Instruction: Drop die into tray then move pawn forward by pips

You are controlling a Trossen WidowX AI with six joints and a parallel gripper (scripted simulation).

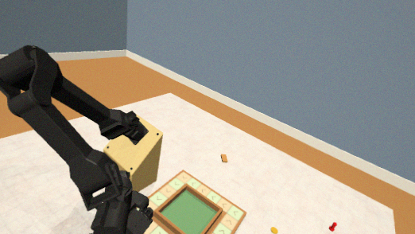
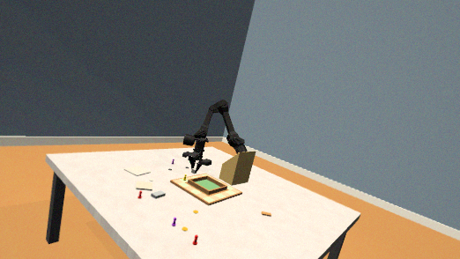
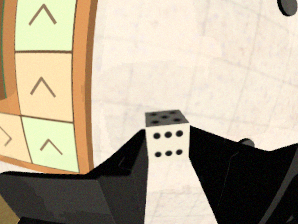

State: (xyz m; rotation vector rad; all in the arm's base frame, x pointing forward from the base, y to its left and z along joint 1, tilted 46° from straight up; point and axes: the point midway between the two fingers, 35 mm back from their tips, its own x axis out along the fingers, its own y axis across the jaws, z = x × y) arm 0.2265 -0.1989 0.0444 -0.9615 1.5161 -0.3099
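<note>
Now: gripper tip 140 mm short of the yellow pawn, 110 mm to the right of it and 20 mm below it. From my gripper tip the other things lie so: white die: right at my gripper tip; then green dice tray: 50 mm ahead, 210 mm to the left; then grey block: 350 mm ahead, 230 mm to the left.
</note>
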